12 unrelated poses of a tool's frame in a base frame.
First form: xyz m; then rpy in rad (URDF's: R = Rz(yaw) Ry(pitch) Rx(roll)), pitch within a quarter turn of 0, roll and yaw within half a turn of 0.
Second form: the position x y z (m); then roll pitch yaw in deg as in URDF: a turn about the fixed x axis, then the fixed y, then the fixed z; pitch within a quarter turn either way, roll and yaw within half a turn. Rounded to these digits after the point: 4 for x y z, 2 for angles.
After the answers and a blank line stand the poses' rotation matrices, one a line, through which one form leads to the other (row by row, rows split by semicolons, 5 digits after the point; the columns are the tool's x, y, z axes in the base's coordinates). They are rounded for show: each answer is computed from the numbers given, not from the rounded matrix.
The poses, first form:
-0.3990 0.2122 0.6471 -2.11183 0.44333 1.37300
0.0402 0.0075 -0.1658 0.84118 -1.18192 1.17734
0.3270 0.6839 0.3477 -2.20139 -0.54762 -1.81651
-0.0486 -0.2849 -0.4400 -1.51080 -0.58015 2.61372
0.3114 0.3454 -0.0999 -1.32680 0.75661 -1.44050
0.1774 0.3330 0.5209 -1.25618 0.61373 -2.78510
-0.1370 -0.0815 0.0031 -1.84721 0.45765 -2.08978
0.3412 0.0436 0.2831 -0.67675 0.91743 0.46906
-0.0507 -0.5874 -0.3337 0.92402 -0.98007 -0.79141
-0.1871 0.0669 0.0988 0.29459 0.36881 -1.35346
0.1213 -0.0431 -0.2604 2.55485 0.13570 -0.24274
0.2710 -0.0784 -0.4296 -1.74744 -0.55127 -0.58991
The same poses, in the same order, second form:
-0.3990 0.2122 0.6471 -121.00 25.40 78.67
0.0402 0.0075 -0.1658 48.20 -67.72 67.46
0.3270 0.6839 0.3477 -126.13 -31.38 -104.08
-0.0486 -0.2849 -0.4400 -86.56 -33.24 149.76
0.3114 0.3454 -0.0999 -76.02 43.35 -82.53
0.1774 0.3330 0.5209 -71.97 35.16 -159.57
-0.1370 -0.0815 0.0031 -105.84 26.22 -119.74
0.3412 0.0436 0.2831 -38.77 52.56 26.88
-0.0507 -0.5874 -0.3337 52.94 -56.15 -45.34
-0.1871 0.0669 0.0988 16.88 21.13 -77.55
0.1213 -0.0431 -0.2604 146.38 7.78 -13.91
0.2710 -0.0784 -0.4296 -100.12 -31.59 -33.80

0.17751 0.43273 -0.88388; 0.88572 -0.46172 -0.04817; -0.42895 -0.77431 -0.46523
0.14536 -0.88010 0.45200; 0.35018 -0.38151 -0.85547; 0.92534 0.28263 0.25273
-0.20768 -0.67421 0.70874; -0.82812 -0.26447 -0.49424; 0.52066 -0.68957 -0.50340
-0.72253 -0.50289 -0.47440; 0.42128 0.22381 -0.87888; 0.54815 -0.83488 0.05015
0.09448 0.15299 0.98370; -0.72100 0.69187 -0.03835; -0.68646 -0.70563 0.17567
-0.76611 0.62121 0.16485; -0.28530 -0.09887 -0.95332; -0.57592 -0.77738 0.25298
-0.44496 -0.02614 0.89517; -0.77897 0.50446 -0.37247; -0.44184 -0.86304 -0.24482
0.54221 -0.79599 0.26908; 0.27478 0.47062 0.83846; -0.79404 -0.38068 0.47390
0.39146 -0.03717 -0.91944; -0.39619 0.89502 -0.20487; 0.83054 0.44447 0.33564
0.20113 0.95698 -0.20913; -0.91081 0.10413 -0.39947; -0.36051 0.27082 0.89258
0.96176 -0.12746 -0.24243; -0.23815 -0.82634 -0.51034; -0.13528 0.54856 -0.82509
0.70789 0.33072 0.62411; -0.47388 -0.43286 0.76686; 0.52377 -0.83860 -0.14969

